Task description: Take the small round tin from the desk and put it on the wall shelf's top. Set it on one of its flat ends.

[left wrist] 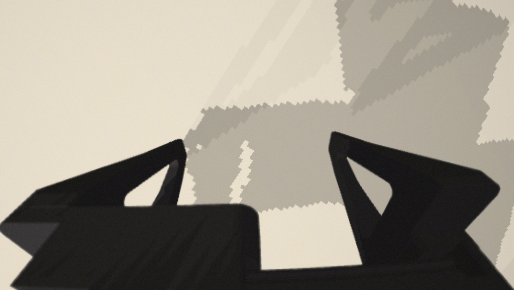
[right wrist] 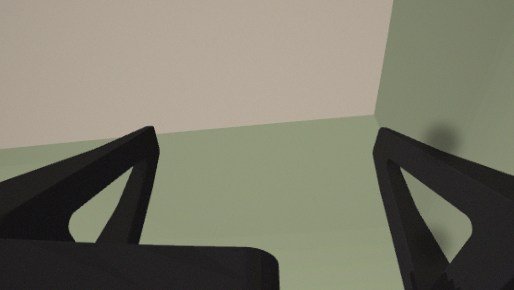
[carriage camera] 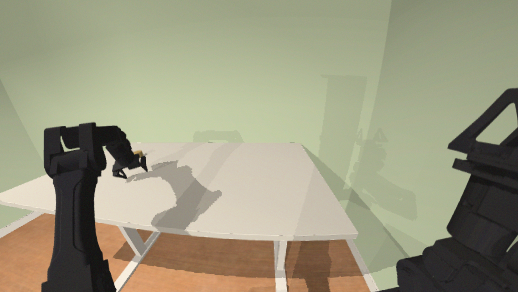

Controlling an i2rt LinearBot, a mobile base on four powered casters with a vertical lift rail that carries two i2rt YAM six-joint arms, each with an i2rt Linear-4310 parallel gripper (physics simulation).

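Places are measured from the left arm's base along level axes (x down, y ahead, z right), in metres.
Where they show: left gripper, fingertip midpoint: [left wrist: 256,143] [carriage camera: 137,174]; right gripper, fingertip midpoint: [right wrist: 266,139].
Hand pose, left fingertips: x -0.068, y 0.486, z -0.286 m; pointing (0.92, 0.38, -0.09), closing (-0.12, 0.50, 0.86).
Note:
After its pixels a point has its place.
A small golden-yellow thing [carriage camera: 138,152] {z -0.447, x -0.097, y 0.704 m} shows in part behind my left gripper on the far left part of the desk; most of it is hidden, and I cannot tell whether it is the round tin. The pale desk [carriage camera: 265,200] {z 0.342, x -0.060, y 0.316 m} [left wrist: 100,75] {z -0.389, x -0.060, y 0.480 m} has a white frame. My left gripper [carriage camera: 133,174] {z -0.286, x -0.068, y 0.486 m} [left wrist: 256,143] {z -0.286, x -0.068, y 0.486 m} is open and empty, pointing down over the desk's left part. No tin shows in the left wrist view. My right gripper [right wrist: 266,139] {z 0.627, x -0.436, y 0.029 m} is open and empty, raised at the right side of the carriage view and partly cut off. The wall shelf does not show.
Green walls [carriage camera: 260,65] {z 0.357, x -0.609, y 0.978 m} [right wrist: 265,190] {z 0.636, x -1.114, y 0.950 m} stand behind the desk and at the right. Arm shadows fall across the desk and walls. The wooden floor [carriage camera: 200,260] {z -0.191, x 0.889, y 0.609 m} shows below the desk, with white desk legs [carriage camera: 280,265] {z 0.480, x 0.789, y 0.509 m}. A beige flat surface [right wrist: 175,65] {z 0.238, x -1.548, y 0.600 m} fills the upper left of the right wrist view.

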